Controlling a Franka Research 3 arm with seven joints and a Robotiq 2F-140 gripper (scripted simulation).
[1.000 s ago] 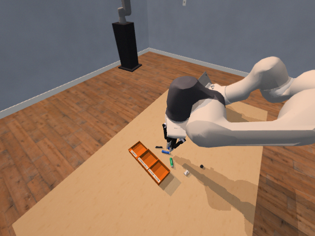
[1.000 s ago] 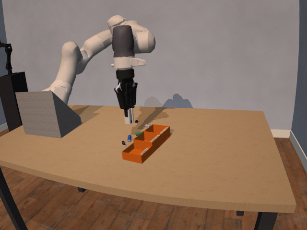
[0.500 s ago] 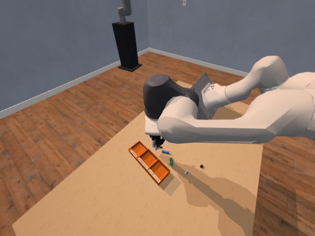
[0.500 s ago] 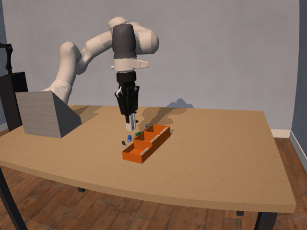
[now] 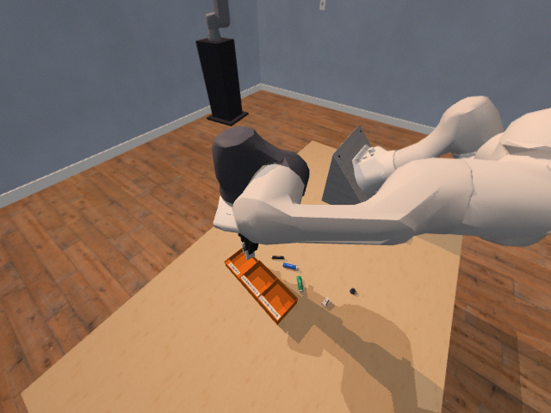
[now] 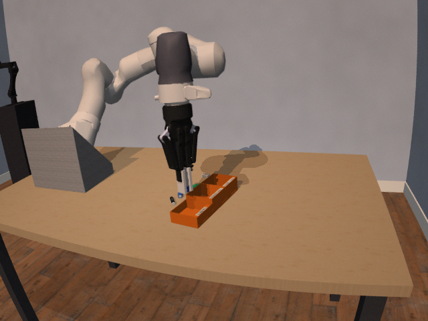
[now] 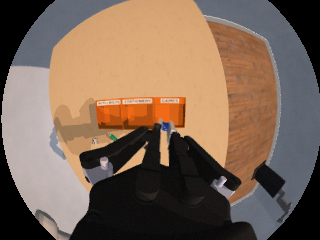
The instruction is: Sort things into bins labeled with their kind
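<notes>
My gripper is now 18 cm to the right of the green battery, 10 cm above it and 2 cm past it. The rest, counted from my hand: black cylinder 10 cm below, 7 cm to the left, 7 cm behind; then blue cylinder 12 cm to the left, 10 cm below, 6 cm behind; then blue cube 3 cm below.
</notes>
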